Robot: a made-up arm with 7 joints. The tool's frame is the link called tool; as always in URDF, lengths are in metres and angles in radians.
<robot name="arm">
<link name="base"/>
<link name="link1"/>
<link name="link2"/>
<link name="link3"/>
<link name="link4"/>
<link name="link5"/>
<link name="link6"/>
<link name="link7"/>
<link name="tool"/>
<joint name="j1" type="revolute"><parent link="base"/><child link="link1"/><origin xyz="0 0 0.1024"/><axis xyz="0 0 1"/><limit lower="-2.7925" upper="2.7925"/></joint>
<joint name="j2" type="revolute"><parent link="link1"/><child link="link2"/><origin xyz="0 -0.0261 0.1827" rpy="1.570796 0 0"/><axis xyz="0 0 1"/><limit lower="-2.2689" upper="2.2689"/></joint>
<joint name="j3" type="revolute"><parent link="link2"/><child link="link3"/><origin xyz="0 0.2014 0.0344" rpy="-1.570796 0 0"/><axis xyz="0 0 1"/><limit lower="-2.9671" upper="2.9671"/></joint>
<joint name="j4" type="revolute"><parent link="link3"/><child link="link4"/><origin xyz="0.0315 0.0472 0.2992" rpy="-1.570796 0 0"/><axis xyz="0 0 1"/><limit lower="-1.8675" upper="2.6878"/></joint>
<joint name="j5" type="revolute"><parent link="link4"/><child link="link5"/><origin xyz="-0.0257 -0.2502 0.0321" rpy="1.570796 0 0"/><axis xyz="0 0 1"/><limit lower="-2.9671" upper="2.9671"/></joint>
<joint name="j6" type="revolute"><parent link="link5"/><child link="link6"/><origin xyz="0 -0.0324 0.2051" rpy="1.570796 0 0"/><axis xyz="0 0 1"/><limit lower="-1.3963" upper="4.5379"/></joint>
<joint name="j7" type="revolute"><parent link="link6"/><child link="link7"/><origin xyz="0.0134 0.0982 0.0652" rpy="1.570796 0 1.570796"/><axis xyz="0 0 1"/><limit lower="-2.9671" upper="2.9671"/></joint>
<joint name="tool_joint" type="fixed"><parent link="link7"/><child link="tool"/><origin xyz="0 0 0"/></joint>
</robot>
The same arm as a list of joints. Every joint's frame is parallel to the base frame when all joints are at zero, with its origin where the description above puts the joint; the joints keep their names.
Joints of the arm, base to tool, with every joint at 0 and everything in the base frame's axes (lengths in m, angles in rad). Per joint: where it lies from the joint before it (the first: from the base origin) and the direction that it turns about. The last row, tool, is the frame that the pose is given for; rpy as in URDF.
j1: xyz 0 0 0.1024 axis 0 0 1
j2: xyz 0 -0.0261 0.1827 axis 0 -1 0
j3: xyz 0 -0.0344 0.2014 axis 0 0 1
j4: xyz 0.0315 0.0472 0.2992 axis 0 1 0
j5: xyz -0.0257 0.0321 0.2502 axis 0 0 1
j6: xyz 0 -0.0324 0.2051 axis 0 -1 0
j7: xyz 0.0134 -0.0652 0.0982 axis 1 0 0
tool: xyz 0 0 0 rpy 3.1416 -1.5708 0
Joint limits (rad, base to tool): -2.7925..2.7925 -2.2689..2.2689 -2.9671..2.9671 -1.8675..2.6878 -2.9671..2.9671 -1.3963..4.5379 -2.9671..2.9671

